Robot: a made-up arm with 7 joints. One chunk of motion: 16 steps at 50 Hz.
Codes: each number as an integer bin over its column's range. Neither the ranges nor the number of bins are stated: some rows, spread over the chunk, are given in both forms.
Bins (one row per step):
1: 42 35 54 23 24 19
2: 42 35 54 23 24 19
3: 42 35 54 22 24 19
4: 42 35 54 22 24 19
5: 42 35 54 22 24 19
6: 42 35 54 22 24 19
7: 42 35 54 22 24 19
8: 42 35 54 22 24 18
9: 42 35 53 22 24 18
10: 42 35 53 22 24 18
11: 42 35 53 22 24 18
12: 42 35 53 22 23 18
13: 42 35 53 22 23 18
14: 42 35 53 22 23 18
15: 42 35 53 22 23 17
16: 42 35 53 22 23 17
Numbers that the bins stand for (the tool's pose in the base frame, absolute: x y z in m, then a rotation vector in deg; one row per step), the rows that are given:
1: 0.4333 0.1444 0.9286 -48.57 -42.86 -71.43
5: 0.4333 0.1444 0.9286 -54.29 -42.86 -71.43
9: 0.4333 0.1444 0.8873 -54.29 -42.86 -77.14
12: 0.4333 0.1444 0.8873 -54.29 -48.57 -77.14
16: 0.4333 0.1444 0.8873 -54.29 -48.57 -82.86
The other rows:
2: 0.4333 0.1444 0.9286 -48.57 -42.86 -71.43
3: 0.4333 0.1444 0.9286 -54.29 -42.86 -71.43
4: 0.4333 0.1444 0.9286 -54.29 -42.86 -71.43
6: 0.4333 0.1444 0.9286 -54.29 -42.86 -71.43
7: 0.4333 0.1444 0.9286 -54.29 -42.86 -71.43
8: 0.4333 0.1444 0.9286 -54.29 -42.86 -77.14
10: 0.4333 0.1444 0.8873 -54.29 -42.86 -77.14
11: 0.4333 0.1444 0.8873 -54.29 -42.86 -77.14
13: 0.4333 0.1444 0.8873 -54.29 -48.57 -77.14
14: 0.4333 0.1444 0.8873 -54.29 -48.57 -77.14
15: 0.4333 0.1444 0.8873 -54.29 -48.57 -82.86

